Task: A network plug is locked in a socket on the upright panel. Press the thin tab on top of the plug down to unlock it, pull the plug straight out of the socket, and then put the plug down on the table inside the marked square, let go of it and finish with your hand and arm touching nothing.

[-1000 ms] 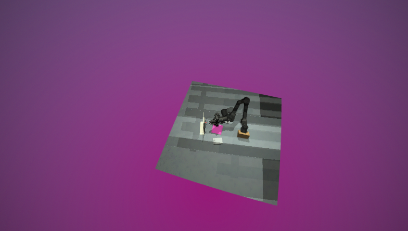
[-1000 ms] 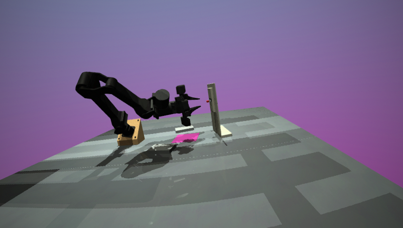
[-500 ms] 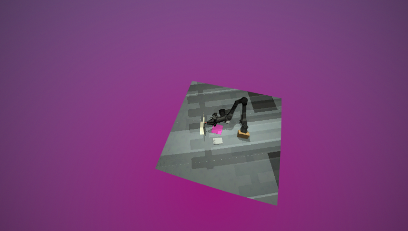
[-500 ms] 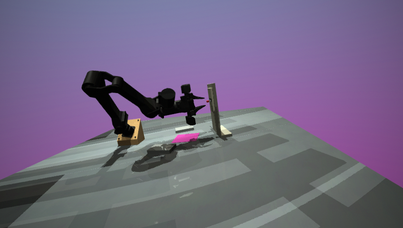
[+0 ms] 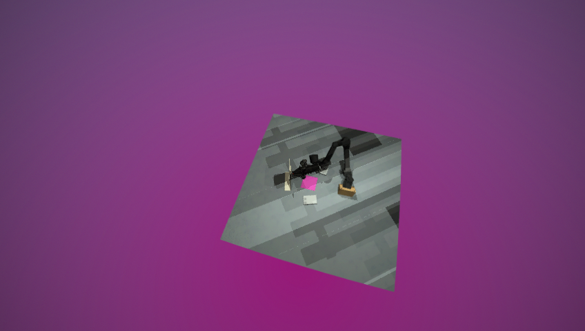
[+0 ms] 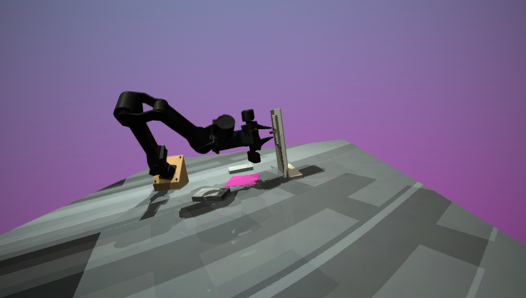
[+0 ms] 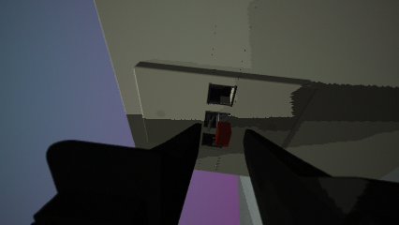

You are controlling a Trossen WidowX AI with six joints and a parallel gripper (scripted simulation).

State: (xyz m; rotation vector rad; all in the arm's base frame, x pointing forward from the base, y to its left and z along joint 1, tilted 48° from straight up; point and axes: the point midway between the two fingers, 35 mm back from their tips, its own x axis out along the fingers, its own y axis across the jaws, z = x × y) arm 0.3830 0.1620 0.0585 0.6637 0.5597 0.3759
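Right now the red plug is 10 mm ahead of my gripper tip. From my gripper tip the other things lie so: magenta marked square (130 mm behind, 40 mm to the right, 160 mm below); beige upright panel (30 mm ahead, 10 mm to the left, 50 mm below).
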